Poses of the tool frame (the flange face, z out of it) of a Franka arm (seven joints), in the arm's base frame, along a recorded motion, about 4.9 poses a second.
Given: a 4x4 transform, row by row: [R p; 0 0 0 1], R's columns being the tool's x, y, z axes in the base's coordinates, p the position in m. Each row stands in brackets.
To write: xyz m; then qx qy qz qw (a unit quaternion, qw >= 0). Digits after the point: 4 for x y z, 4 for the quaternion. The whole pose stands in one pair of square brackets.
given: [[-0.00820 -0.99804 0.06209 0.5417], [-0.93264 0.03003 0.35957 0.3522], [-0.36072 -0.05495 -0.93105 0.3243], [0 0 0 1]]
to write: [0.5417 0.3522 0.3243 -0.6879 0.7017 0.1085 0.1506]
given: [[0.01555 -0.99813 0.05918 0.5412], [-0.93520 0.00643 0.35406 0.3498], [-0.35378 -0.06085 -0.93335 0.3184], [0 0 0 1]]
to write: [0.5412 0.3498 0.3184 -0.6969 0.6936 0.1057 0.1488]
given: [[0.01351 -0.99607 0.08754 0.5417], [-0.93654 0.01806 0.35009 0.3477], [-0.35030 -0.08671 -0.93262 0.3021], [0 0 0 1]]
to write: [0.5417 0.3477 0.3021 -0.6943 0.6959 0.0946 0.1573]
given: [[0.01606 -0.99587 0.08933 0.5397], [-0.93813 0.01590 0.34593 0.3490], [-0.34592 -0.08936 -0.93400 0.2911], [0 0 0 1]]
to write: [0.5397 0.3490 0.2911 -0.6954 0.6953 0.0922 0.1565]
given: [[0.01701 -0.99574 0.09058 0.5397], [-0.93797 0.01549 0.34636 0.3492], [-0.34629 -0.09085 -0.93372 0.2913], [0 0 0 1]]
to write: [0.5397 0.3492 0.2913 -0.6956 0.6950 0.0919 0.1571]
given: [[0.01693 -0.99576 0.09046 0.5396], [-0.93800 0.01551 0.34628 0.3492], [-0.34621 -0.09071 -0.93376 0.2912], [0 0 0 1]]
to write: [0.5396 0.3492 0.2912 -0.6956 0.6950 0.0919 0.1571]
